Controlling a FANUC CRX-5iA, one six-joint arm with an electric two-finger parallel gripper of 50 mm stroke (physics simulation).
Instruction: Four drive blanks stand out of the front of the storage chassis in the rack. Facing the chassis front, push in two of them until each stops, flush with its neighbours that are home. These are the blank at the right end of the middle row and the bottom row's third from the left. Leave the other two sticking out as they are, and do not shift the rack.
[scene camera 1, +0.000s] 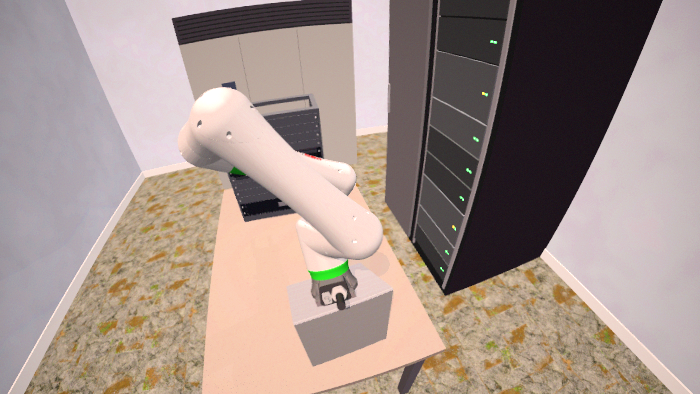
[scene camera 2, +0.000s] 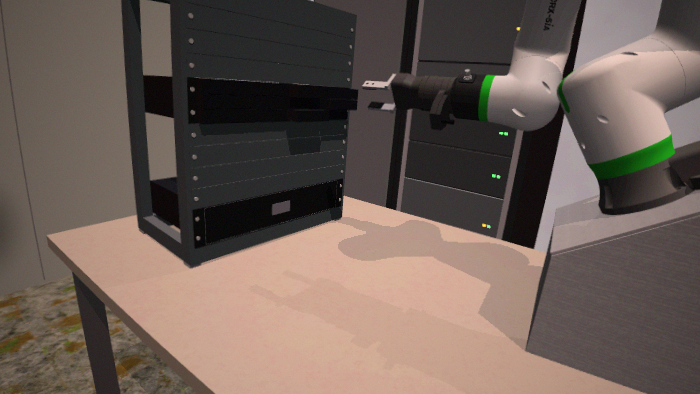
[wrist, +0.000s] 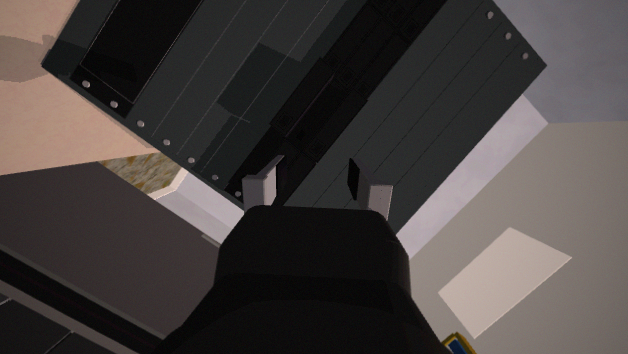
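Where they show: gripper, fingertip midpoint: (scene camera 2: 367, 95) (wrist: 317, 169); arm's base, link origin: (scene camera 1: 334, 288) (scene camera 2: 647, 197).
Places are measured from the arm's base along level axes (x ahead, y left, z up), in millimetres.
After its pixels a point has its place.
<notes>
The black storage chassis (scene camera 2: 235, 100) @(x 698, y 357, z 91 mm) (wrist: 387, 30) @(x 701, y 314, z 92 mm) sits in the dark rack (scene camera 2: 183, 165) @(x 716, y 465, z -40 mm) (wrist: 450, 85) @(x 714, y 334, z 224 mm). Drive blanks (scene camera 2: 306, 103) @(x 710, y 153, z 87 mm) (wrist: 320, 110) @(x 709, y 167, z 87 mm) stand out of its front as dark blocks; dark on dark, their rows and places are hard to tell apart. My gripper (scene camera 2: 376, 95) @(x 563, y 95, z 118 mm) (wrist: 317, 169) @(x 563, y 95, z 118 mm) is open and empty. In scene camera 2 its fingers point at the chassis's right end, level with it, and look a little apart from it. In the wrist view the fingertips overlap the chassis's right end and the panel above. In scene camera 1 the arm hides the gripper and most of the chassis.
The rack stands on the table (scene camera 1: 250, 300) @(x 178, y 372, z -272 mm) (scene camera 2: 150, 290) @(x 676, y 564, z -271 mm). Below the chassis are plain panels and a black unit (scene camera 2: 235, 220) @(x 714, y 351, z -183 mm) (wrist: 145, 45) @(x 729, y 79, z -165 mm) with a grey label. The arm's grey pedestal (scene camera 1: 345, 335) @(x -114, y -11, z -106 mm) (scene camera 2: 625, 285) @(x -9, y 149, z -107 mm) stands on the table. A tall server cabinet (scene camera 1: 560, 125) is at the right.
</notes>
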